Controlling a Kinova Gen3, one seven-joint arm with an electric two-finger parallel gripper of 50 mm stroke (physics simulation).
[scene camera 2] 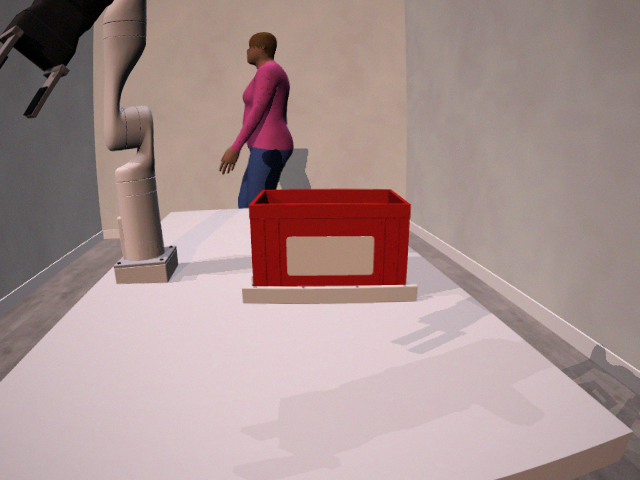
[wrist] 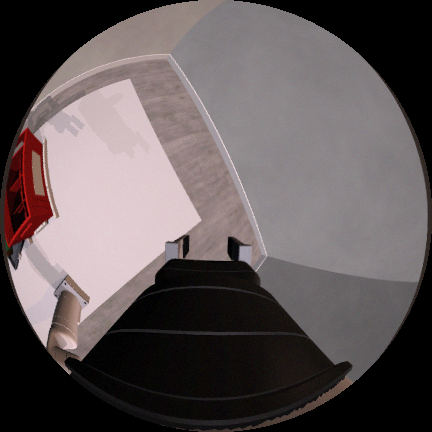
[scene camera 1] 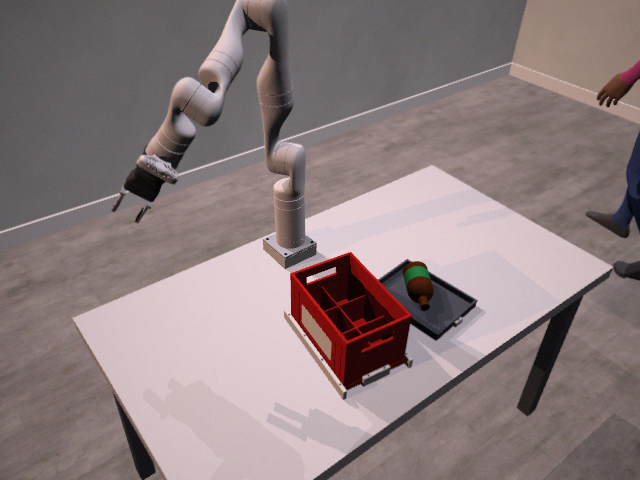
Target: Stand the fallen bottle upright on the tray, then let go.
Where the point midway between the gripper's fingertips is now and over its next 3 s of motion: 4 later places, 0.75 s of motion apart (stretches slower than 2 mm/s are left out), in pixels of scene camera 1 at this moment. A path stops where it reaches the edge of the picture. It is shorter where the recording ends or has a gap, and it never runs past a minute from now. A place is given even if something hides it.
My gripper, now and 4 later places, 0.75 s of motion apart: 125, 214; 113, 208; 115, 208; 117, 209; 117, 209
